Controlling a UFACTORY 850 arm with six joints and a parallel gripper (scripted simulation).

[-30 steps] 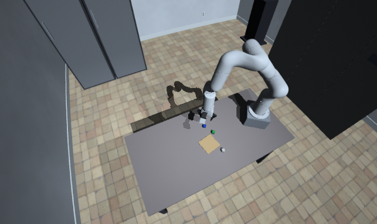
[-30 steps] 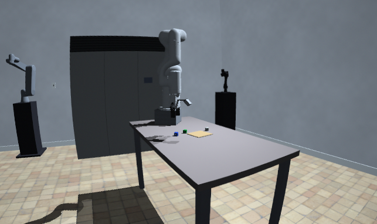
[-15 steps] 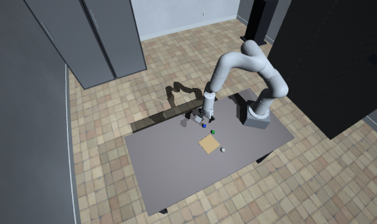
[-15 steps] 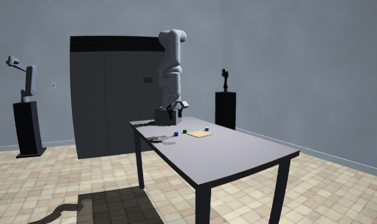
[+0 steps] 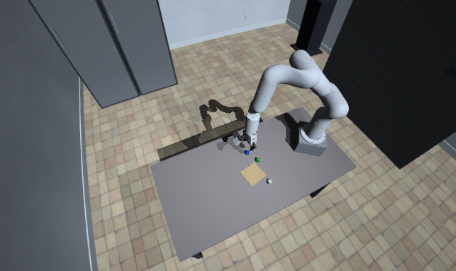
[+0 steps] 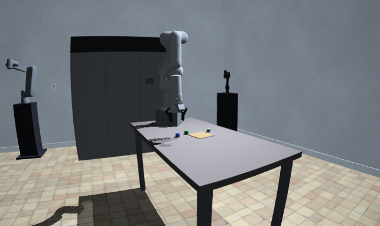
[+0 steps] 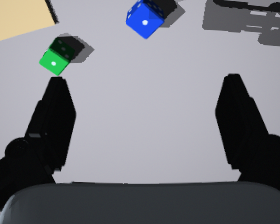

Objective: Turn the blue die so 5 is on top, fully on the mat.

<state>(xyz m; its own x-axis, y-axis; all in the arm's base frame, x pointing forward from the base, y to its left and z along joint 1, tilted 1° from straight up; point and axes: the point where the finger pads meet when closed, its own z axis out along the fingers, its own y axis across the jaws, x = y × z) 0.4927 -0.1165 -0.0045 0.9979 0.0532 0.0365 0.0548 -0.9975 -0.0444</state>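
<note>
My hand is 11 cm above the blue die. Round my hand: white die (28 cm to the left, 11 cm below, 4 cm behind); then green die (11 cm below, 9 cm to the left, 4 cm behind); then mat (17 cm to the left, 12 cm below, 4 cm ahead).
</note>
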